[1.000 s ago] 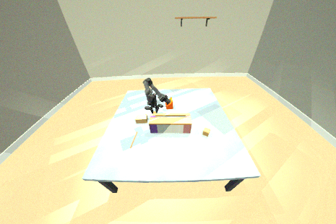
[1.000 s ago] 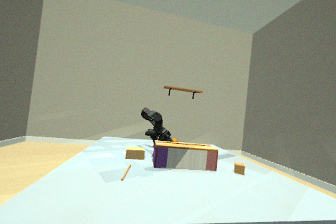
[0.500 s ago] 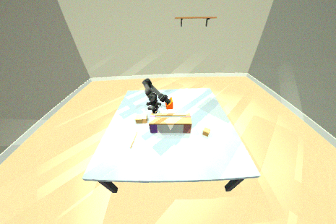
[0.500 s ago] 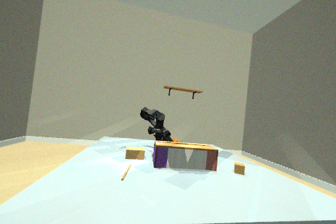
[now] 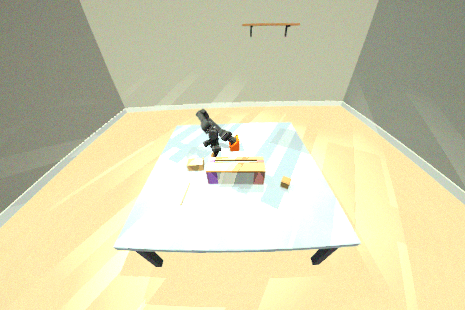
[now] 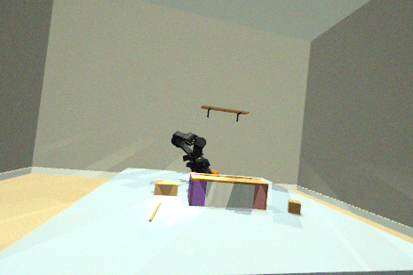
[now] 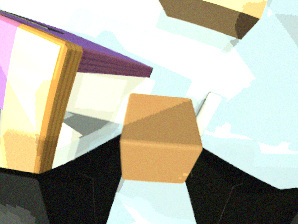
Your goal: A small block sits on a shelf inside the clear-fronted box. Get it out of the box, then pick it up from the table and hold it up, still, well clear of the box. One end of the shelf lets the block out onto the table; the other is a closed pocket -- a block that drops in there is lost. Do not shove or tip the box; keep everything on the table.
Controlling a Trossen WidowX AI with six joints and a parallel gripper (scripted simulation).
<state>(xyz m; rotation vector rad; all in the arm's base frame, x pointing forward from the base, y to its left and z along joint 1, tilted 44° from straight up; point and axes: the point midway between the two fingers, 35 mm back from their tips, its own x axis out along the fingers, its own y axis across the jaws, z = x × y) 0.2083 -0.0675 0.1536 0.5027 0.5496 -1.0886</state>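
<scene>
Now: the tan block 1 cm to the right of my gripper tip and 1 cm above it. Also, from my gripper tip: box (10 cm ahead, 14 cm to the left, 3 cm below); then thin yellow stick (25 cm ahead, 21 cm to the right, 9 cm below).
</scene>
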